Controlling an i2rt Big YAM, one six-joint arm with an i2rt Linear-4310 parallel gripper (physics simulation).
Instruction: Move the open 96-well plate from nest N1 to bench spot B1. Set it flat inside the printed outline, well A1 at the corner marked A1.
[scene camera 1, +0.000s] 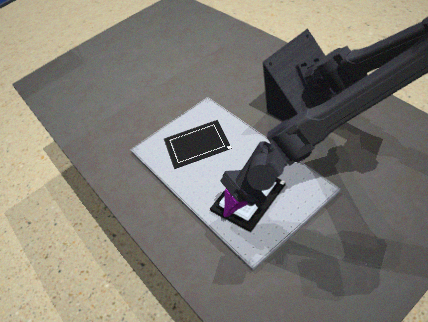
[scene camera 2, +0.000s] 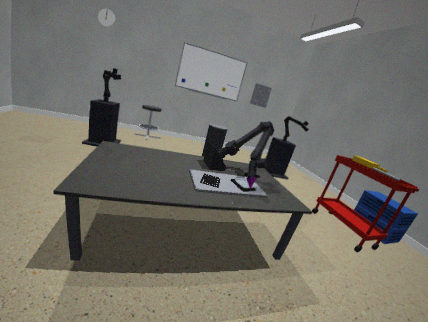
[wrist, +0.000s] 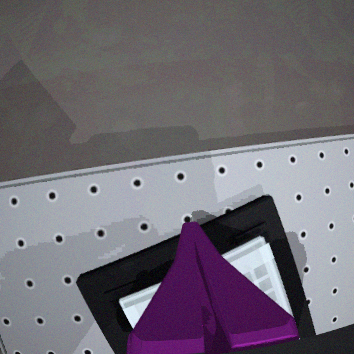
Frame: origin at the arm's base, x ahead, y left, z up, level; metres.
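Where they show: gripper, fingertip midpoint: (scene camera 1: 225, 216) (scene camera 2: 250, 188) (wrist: 189, 230); arm's base, link origin: (scene camera 1: 313, 80) (scene camera 2: 218, 155).
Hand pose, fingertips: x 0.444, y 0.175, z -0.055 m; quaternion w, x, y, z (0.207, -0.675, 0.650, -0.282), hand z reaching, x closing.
Each offset is from my fingertips to the top centre of the thing. "spot": to the spot under its first point. Level surfaces: height alone.
The white open 96-well plate {0.024 m right, 0.083 m back, 0.001 m up} (scene camera 1: 246, 214) (wrist: 250, 251) lies in the black nest N1 {0.023 m right, 0.082 m back, 0.007 m down} (scene camera 1: 251, 225) (wrist: 265, 210) on the perforated board. Its edge runs parallel to the nest's rim in the wrist view. My gripper (scene camera 1: 227, 215) (scene camera 2: 251, 188) (wrist: 189, 230) is shut and empty, its purple fingertips together over the side of the nest, in front of the plate. The fingers hide much of the plate; well A1 cannot be made out. Bench spot B1 {spot: 0.259 m right, 0.086 m back, 0.023 m down} (scene camera 1: 199, 144) (scene camera 2: 210, 180) is a black pad with a white printed outline, and no plate lies on it. A small white mark sits by one corner.
The light perforated board {0.139 m right, 0.096 m back, 0.024 m down} (scene camera 1: 300, 200) (scene camera 2: 227, 187) (wrist: 50, 220) lies on the dark table {0.038 m down} (scene camera 1: 100, 100) (scene camera 2: 140, 170). A dark upright block (scene camera 1: 287, 75) (scene camera 2: 216, 145) stands behind the board, near the arm. A red cart (scene camera 2: 350, 218) stands on the floor to the right of the table.
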